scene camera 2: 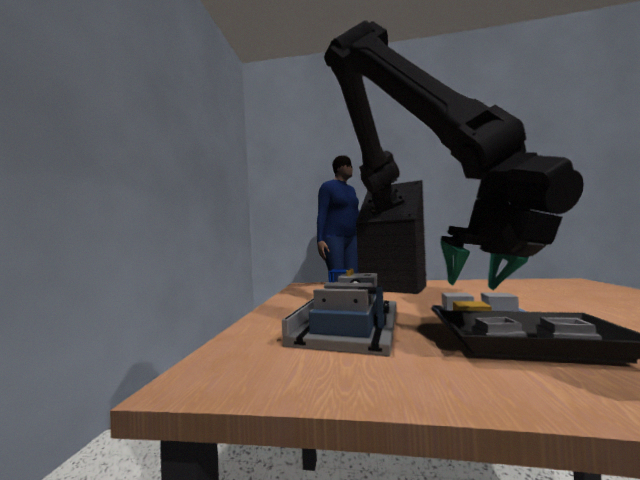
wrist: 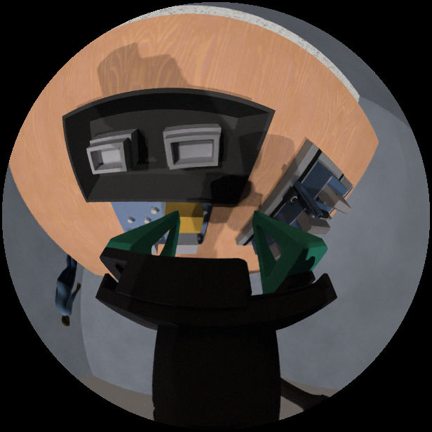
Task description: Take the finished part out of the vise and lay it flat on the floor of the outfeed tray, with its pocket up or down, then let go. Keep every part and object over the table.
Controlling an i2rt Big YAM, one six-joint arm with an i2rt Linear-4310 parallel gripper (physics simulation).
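Places are measured from the arm's base along level axes (x back, y down, z right), in metres.
Where they show: gripper, fingertip midpoint: (scene camera 2: 470, 286); arm's base at its link origin: (scene camera 2: 385, 202).
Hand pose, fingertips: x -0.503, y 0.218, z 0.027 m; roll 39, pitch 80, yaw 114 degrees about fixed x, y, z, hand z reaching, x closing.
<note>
Each offset is from my fingertips to the top centre of the thing. "pt": to the spot under its first point.
Two grey parts with square pockets lie flat, pocket up, side by side in the black outfeed tray (scene camera 2: 547, 351) (wrist: 150, 189). One part {dx -0.044, dy +0.049, dz -0.013 m} (scene camera 2: 498, 333) (wrist: 192, 131) lies nearer the vise, the other part {dx -0.067, dy +0.049, dz -0.110 m} (scene camera 2: 568, 335) (wrist: 114, 138) farther from it. The vise {dx +0.133, dy -0.003, dz +0.197 m} (scene camera 2: 341, 321) (wrist: 320, 182), blue and grey, stands beside the tray, left in the scene view and right in the wrist view. I cannot make out a part between its jaws. My gripper (scene camera 2: 473, 285) (wrist: 216, 215), with green fingers, is open and empty, pointing down, above the table near the tray's far edge.
Behind the tray are a yellow block {dx +0.076, dy +0.052, dz -0.050 m} (scene camera 2: 471, 305) (wrist: 184, 220), grey blocks {dx +0.162, dy +0.052, dz -0.074 m} (scene camera 2: 457, 299) {dx +0.139, dy +0.052, dz -0.161 m} (scene camera 2: 498, 301) and a blue studded plate (wrist: 131, 210). A small blue frame {pt dx +0.227, dy +0.001, dz +0.225 m} (scene camera 2: 330, 276) stands behind the vise. A person (scene camera 2: 338, 217) (wrist: 64, 292) stands beyond the table.
</note>
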